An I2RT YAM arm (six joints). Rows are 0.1 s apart.
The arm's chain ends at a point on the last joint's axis. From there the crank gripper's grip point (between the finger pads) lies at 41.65 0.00 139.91 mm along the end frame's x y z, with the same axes.
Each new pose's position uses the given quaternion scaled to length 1; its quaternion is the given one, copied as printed.
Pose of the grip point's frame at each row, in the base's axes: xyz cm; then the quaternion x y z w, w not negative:
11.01, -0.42, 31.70, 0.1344, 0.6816, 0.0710, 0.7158
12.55, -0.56, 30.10, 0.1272, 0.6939, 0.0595, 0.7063
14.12, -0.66, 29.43, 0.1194, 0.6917, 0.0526, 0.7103
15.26, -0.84, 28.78, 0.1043, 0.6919, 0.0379, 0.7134
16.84, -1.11, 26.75, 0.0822, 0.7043, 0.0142, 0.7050
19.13, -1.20, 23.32, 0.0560, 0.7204, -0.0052, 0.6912
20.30, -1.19, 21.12, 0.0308, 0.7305, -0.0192, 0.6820
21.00, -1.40, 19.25, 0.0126, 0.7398, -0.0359, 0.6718
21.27, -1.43, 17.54, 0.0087, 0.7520, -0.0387, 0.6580
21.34, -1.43, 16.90, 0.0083, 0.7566, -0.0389, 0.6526
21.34, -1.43, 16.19, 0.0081, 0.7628, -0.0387, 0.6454
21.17, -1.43, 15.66, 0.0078, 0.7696, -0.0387, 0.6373
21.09, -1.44, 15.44, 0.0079, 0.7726, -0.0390, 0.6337
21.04, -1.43, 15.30, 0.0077, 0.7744, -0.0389, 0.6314
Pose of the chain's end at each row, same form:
-3.16, -0.27, 35.20, 0.1344, 0.6816, 0.0710, 0.7158
-1.50, -0.29, 34.05, 0.1272, 0.6939, 0.0595, 0.7063
0.04, -0.30, 33.27, 0.1194, 0.6917, 0.0526, 0.7103
1.17, -0.32, 32.57, 0.1043, 0.6919, 0.0379, 0.7134
2.88, -0.33, 30.95, 0.0822, 0.7043, 0.0142, 0.7050
5.36, -0.32, 28.09, 0.0560, 0.7204, -0.0052, 0.6912
6.66, -0.29, 26.24, 0.0308, 0.7305, -0.0192, 0.6820
7.51, -0.30, 24.72, 0.0126, 0.7398, -0.0359, 0.6718
7.99, -0.30, 23.50, 0.0087, 0.7520, -0.0387, 0.6580
8.15, -0.30, 23.05, 0.0083, 0.7566, -0.0389, 0.6526
8.27, -0.30, 22.59, 0.0081, 0.7628, -0.0387, 0.6454
8.24, -0.30, 22.33, 0.0078, 0.7696, -0.0387, 0.6373
8.22, -0.30, 22.23, 0.0079, 0.7726, -0.0390, 0.6337
8.21, -0.30, 22.17, 0.0077, 0.7744, -0.0389, 0.6314

